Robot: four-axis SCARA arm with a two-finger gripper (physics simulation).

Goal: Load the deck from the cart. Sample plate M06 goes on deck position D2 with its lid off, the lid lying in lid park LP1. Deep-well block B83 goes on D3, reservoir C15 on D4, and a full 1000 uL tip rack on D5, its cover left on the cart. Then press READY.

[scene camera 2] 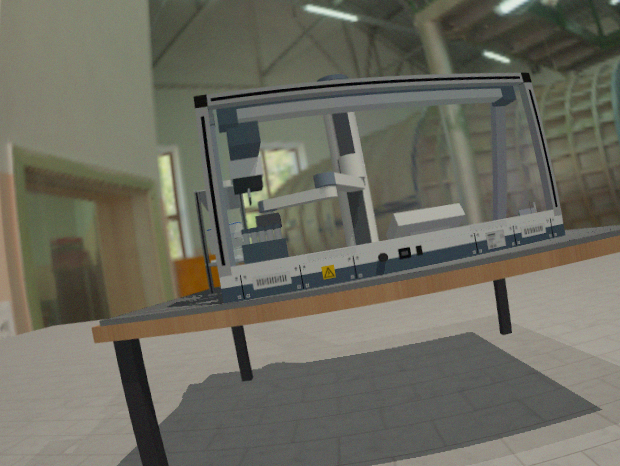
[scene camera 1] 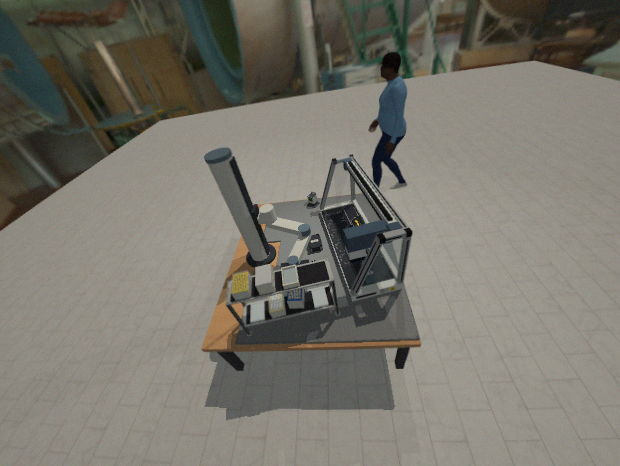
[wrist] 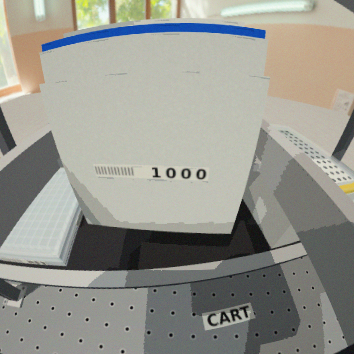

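Observation:
A pale tip rack marked 1000 [wrist: 155,130] [scene camera 1: 295,298], with a blue band, fills the middle of the wrist view. Its lower edge hangs a little above the dark bay of the cart [wrist: 227,316] [scene camera 1: 283,316]. My gripper [scene camera 2: 269,220] is shut on it; the fingertips are hidden. Whether a cover is on the rack is not clear. A clear plate [wrist: 42,220] [scene camera 1: 319,297] lies to the rack's left in the wrist view. A yellow-banded rack [wrist: 320,155] [scene camera 1: 276,304] stands to its right. Labels M06, B83 and C15 are not readable. The deck [scene camera 1: 333,235] stands beside the cart.
The cart's upper shelf bears a yellow rack [scene camera 1: 240,283], a tall pale block [scene camera 1: 264,279] and a plate [scene camera 1: 289,276]. The deck's frame [scene camera 1: 329,185] [scene camera 2: 360,92] and blue-grey head [scene camera 1: 363,235] stand over the deck. A black device [scene camera 1: 314,242] sits between arm and deck. A person [scene camera 1: 391,110] walks behind the table.

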